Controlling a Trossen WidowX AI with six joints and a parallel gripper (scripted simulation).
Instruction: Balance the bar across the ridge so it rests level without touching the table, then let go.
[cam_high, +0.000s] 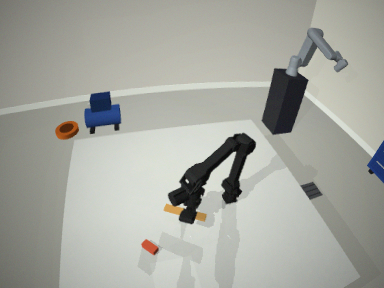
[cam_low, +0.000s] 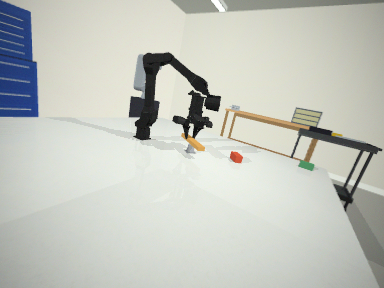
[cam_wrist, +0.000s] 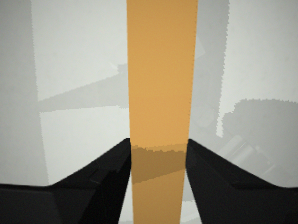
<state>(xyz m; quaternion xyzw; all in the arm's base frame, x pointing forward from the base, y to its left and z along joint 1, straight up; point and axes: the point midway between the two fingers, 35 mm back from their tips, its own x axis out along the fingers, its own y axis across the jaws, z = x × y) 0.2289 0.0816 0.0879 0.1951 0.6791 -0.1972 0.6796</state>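
The bar lies 20 mm ahead of my gripper tip and 20 mm to the right of it. The rest, counted from my gripper tip: red block (210 mm ahead, 110 mm to the left, 40 mm below); green block (510 mm ahead, 420 mm to the left, 40 mm below).
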